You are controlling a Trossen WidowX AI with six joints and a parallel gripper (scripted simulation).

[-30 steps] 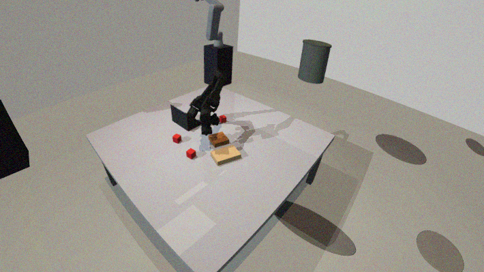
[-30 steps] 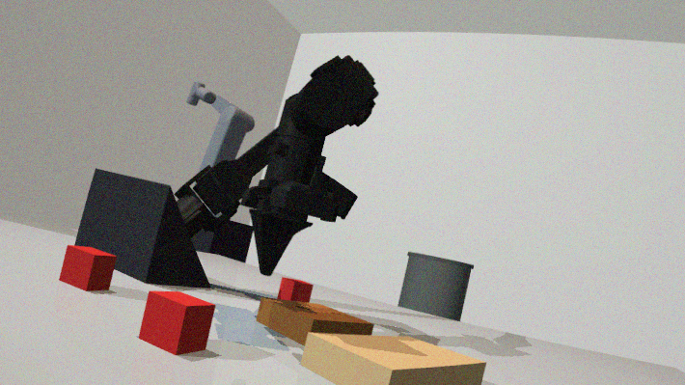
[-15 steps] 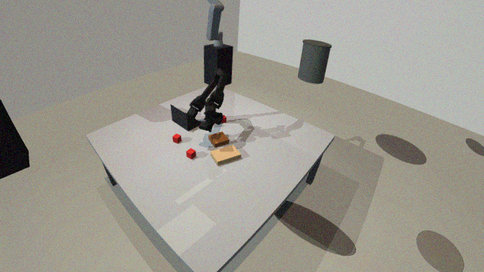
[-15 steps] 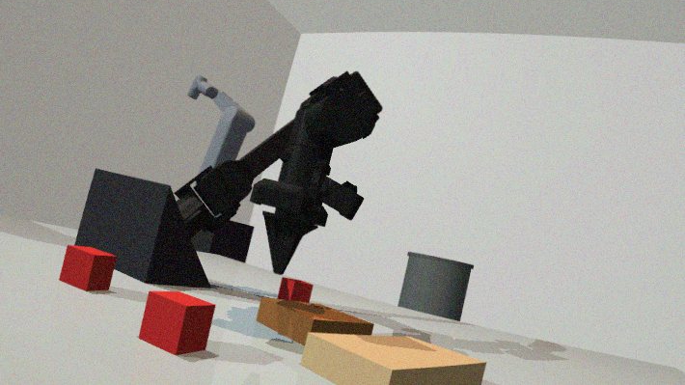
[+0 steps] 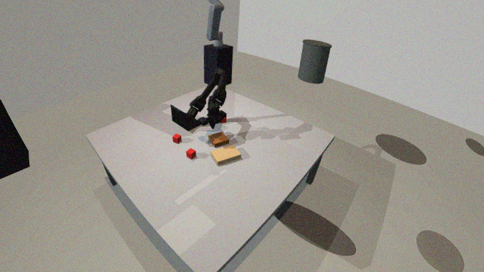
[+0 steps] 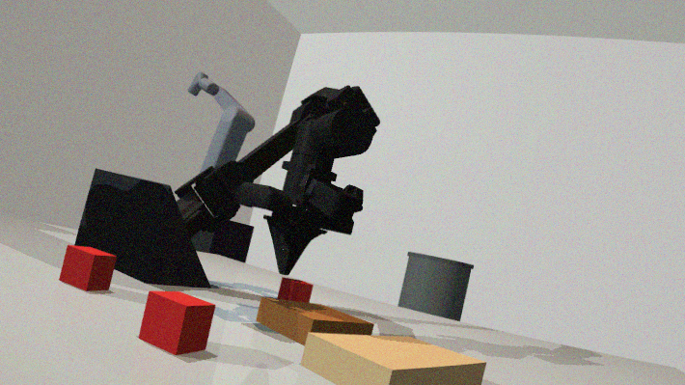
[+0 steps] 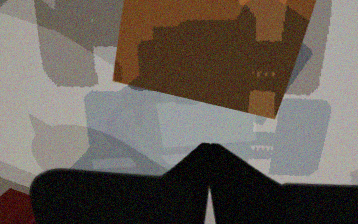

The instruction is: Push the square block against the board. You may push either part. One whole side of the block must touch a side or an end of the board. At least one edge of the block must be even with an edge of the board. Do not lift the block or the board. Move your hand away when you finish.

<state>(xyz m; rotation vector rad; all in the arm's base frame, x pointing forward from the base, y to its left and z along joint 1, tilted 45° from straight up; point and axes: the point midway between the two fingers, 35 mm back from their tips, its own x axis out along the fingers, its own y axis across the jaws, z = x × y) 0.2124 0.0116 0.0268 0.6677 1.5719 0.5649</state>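
My gripper tip is now 7 cm short of the square block, 1 cm to the left of it and 5 cm above it. From my gripper tip the other things lie so: board 21 cm ahead, 8 cm to the right, 5 cm below.
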